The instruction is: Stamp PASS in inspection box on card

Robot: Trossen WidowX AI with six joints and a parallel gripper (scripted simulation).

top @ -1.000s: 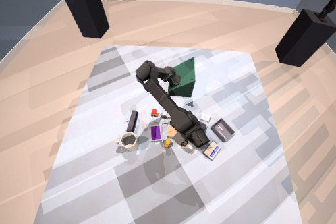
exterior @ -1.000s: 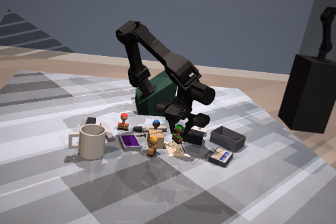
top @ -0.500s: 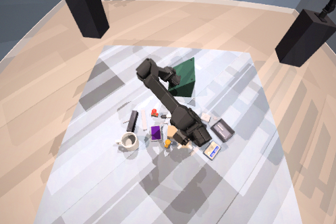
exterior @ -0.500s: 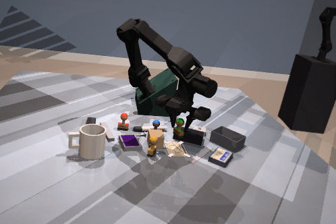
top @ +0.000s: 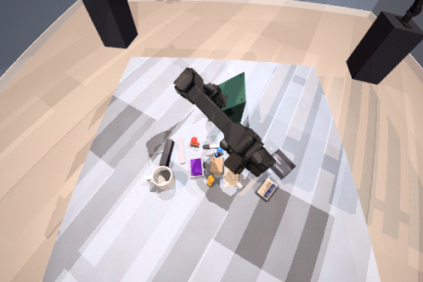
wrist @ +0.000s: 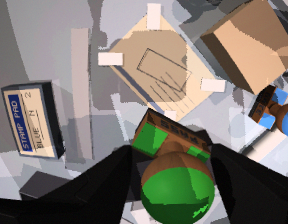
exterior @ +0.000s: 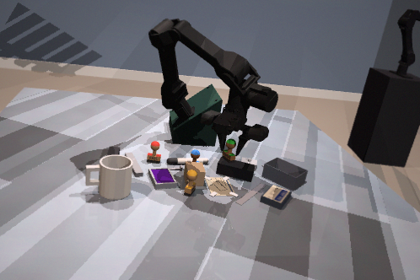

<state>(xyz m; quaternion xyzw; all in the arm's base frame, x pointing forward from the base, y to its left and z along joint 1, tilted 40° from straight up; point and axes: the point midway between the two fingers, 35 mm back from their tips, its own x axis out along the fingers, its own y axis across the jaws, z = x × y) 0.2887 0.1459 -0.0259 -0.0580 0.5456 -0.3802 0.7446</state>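
The black block lies 60 mm behind my gripper tip, 40 mm to the left of it and 80 mm below it. Round my gripper tip: white card 30 mm ahead, 10 mm to the right, 100 mm below; green-knobbed stamp right at my gripper tip; cardboard box 10 mm ahead, 90 mm to the right, 70 mm below.
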